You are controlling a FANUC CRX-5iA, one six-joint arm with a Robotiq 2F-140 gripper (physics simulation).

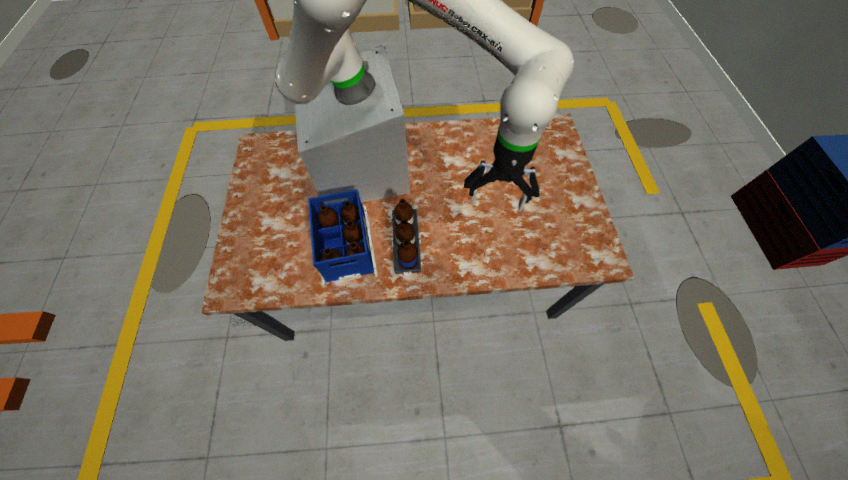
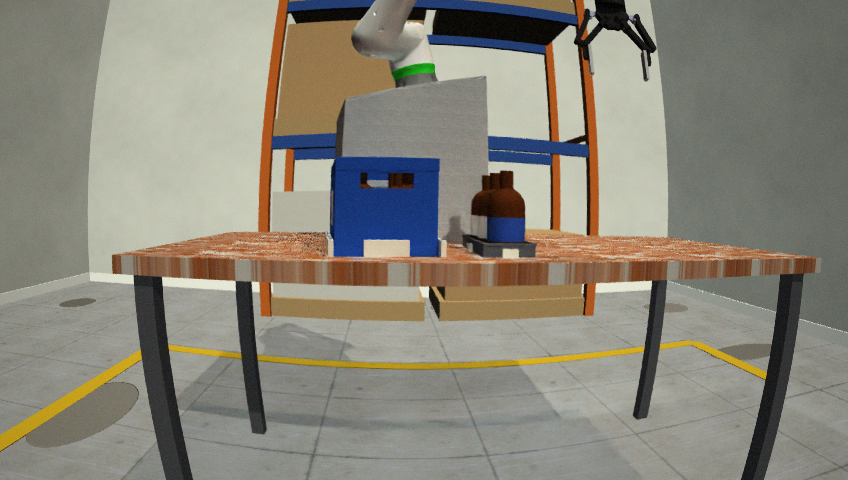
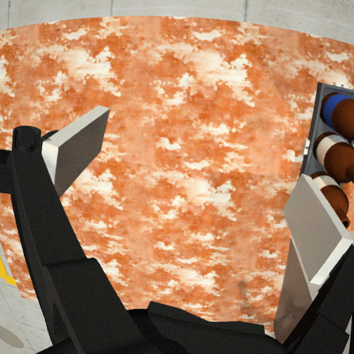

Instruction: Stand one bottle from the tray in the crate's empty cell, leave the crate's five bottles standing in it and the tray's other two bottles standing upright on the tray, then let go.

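Places are measured from the arm's base along level axes (x left, y back, z up), in millimetres.
Pixels of known places: gripper, between the fingertips: point(image 1: 496, 204) point(image 2: 620, 76); arm's base, origin of its link: point(image 1: 355, 88).
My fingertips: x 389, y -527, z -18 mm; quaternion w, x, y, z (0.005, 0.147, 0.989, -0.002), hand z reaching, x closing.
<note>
Ahead of a thing's pixels: the offset from my fingertips to its top centre. "*": to the spot under its first point. Level surfaces: height alone.
The blue crate @(dx -511, dy +122, dz -218 mm) point(image 1: 349, 268) point(image 2: 385, 214) stands left of the tray. Several brown bottles stand in its cells; the middle cell of its left column @(* dx -574, dy +157, dz -385 mm) point(image 1: 330, 239) is empty. The dark grey tray @(dx -270, dy +112, dz -368 mm) point(image 1: 417, 240) point(image 2: 495, 250) point(image 3: 311, 135) holds three upright brown bottles in a row: a blue-labelled one @(dx -272, dy +25, dz -233 mm) point(image 1: 407, 254) point(image 2: 505, 205) point(image 3: 344, 116) at the front, a white-labelled middle one @(dx -271, dy +110, dz -233 mm) point(image 1: 405, 231) point(image 3: 334, 156) and a white-labelled back one @(dx -268, dy +201, dz -233 mm) point(image 1: 403, 210) point(image 3: 333, 198). My gripper point(image 1: 498, 204) point(image 2: 618, 75) point(image 3: 202, 161) is wide open and empty, high above the table, right of the tray.
The grey robot pedestal point(image 1: 357, 154) point(image 2: 416, 124) rises behind the crate and tray. The orange-and-white patterned table @(dz -394 mm) point(image 1: 505, 261) point(image 2: 654, 261) point(image 3: 190, 100) bears them. A shelf rack point(image 2: 267, 178) stands behind the table. Blue and red boxes point(image 1: 803, 202) are on the far right.
</note>
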